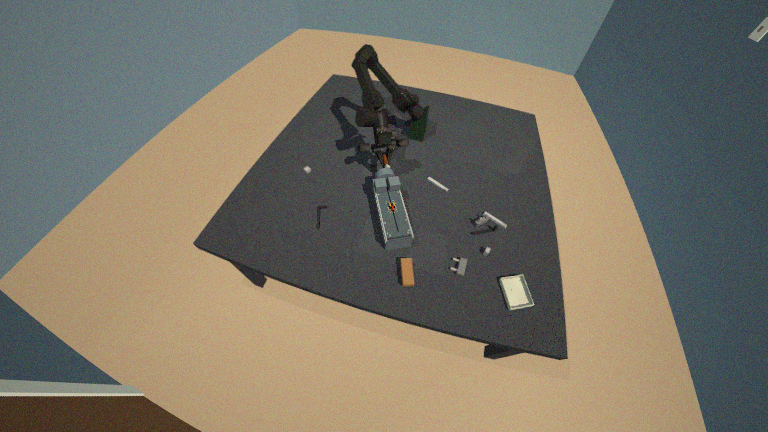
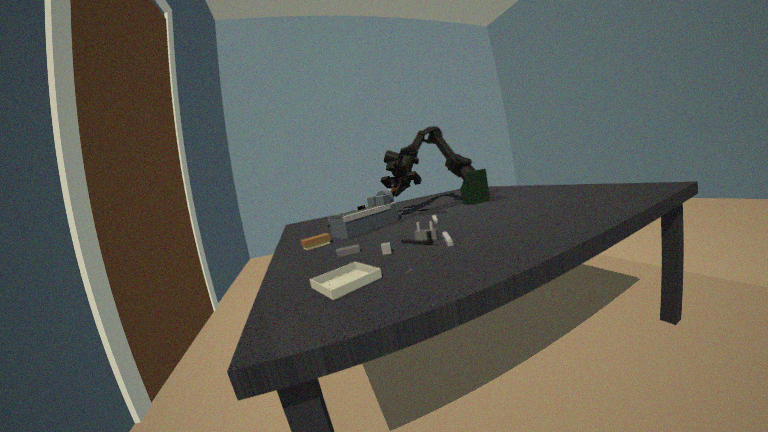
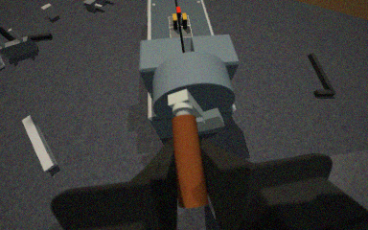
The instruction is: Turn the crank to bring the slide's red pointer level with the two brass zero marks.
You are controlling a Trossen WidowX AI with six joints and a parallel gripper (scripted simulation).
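Now: the crank 1 cm above my gripper tip. The rest, counted from my gripper tip: orange crank handle (2 cm above, 1 cm to the right, 1 cm behind); then red pointer (16 cm ahead, 9 cm to the left, 1 cm below); then orange block (32 cm ahead, 21 cm to the left, 8 cm below).
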